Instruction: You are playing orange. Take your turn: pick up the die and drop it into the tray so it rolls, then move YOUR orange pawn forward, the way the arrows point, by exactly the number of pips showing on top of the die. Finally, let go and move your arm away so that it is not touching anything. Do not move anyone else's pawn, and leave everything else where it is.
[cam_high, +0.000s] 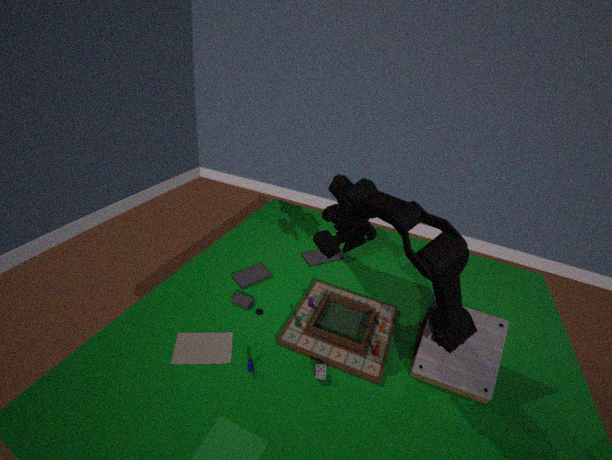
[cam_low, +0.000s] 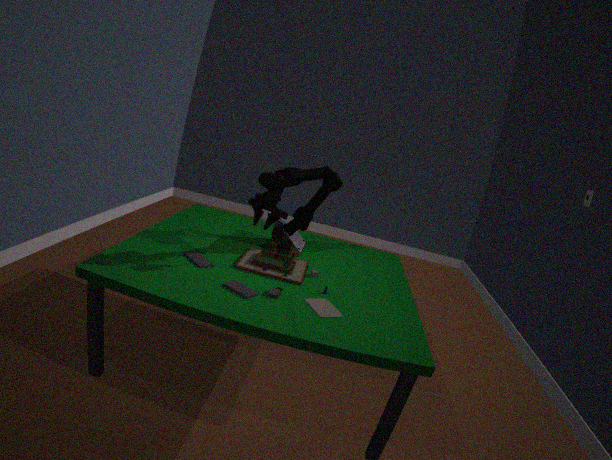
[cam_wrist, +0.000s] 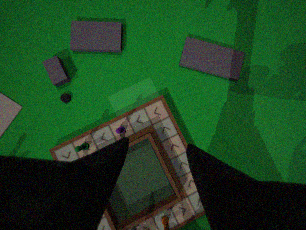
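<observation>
Right now my gripper tip is 10 cm past the die, 26 cm to the right of it and 16 cm above it. Round my gripper tip: purple pawn: 3 cm ahead, 7 cm to the left, 15 cm below; then green pawn: 2 cm ahead, 16 cm to the left, 15 cm below; then sunken tray: 8 cm behind, 8 cm to the left, 17 cm below.
</observation>
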